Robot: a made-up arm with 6 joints.
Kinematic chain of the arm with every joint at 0, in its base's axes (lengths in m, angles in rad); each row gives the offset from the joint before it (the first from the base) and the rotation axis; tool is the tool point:
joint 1: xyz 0 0 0.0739 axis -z
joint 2: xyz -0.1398 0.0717 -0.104 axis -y
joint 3: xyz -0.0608 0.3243 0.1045 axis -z
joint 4: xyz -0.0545 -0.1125 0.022 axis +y
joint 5: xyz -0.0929 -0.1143 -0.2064 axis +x
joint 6: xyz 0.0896 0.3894 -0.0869 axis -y
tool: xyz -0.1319 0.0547 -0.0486
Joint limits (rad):
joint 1: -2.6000..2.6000
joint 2: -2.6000..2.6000
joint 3: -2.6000..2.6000
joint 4: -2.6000..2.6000
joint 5: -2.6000..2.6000
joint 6: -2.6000..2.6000
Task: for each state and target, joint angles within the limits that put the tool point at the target. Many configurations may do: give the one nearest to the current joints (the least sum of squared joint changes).
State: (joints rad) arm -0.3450 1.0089 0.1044 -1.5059 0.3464 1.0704
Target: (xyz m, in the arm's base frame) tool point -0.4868 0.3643 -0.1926
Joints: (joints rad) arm -0.4768 1.0807 -0.1445 -1.7608 1.0593 0.6530
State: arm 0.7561 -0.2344 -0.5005 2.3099 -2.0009 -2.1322
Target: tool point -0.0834 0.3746 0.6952
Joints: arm 1.2122 -0.3021 -0.3554 2.4597 -1.5993 -2.0786
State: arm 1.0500 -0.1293 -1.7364 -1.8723 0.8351 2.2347
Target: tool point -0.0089 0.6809 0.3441
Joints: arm 0.6695 -0.0994 -1.7179 -1.9915 0.1912 2.1154
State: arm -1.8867 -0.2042 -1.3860 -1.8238 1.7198 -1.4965
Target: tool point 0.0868 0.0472 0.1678
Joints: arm -1.7983 0.3257 -0.8180 -1.4742 2.2303 -1.9261
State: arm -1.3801 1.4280 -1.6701 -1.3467 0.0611 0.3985
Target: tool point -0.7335 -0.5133 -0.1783
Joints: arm -1.8326 1.2356 -1.4748 -1.7284 -0.1780 0.5144
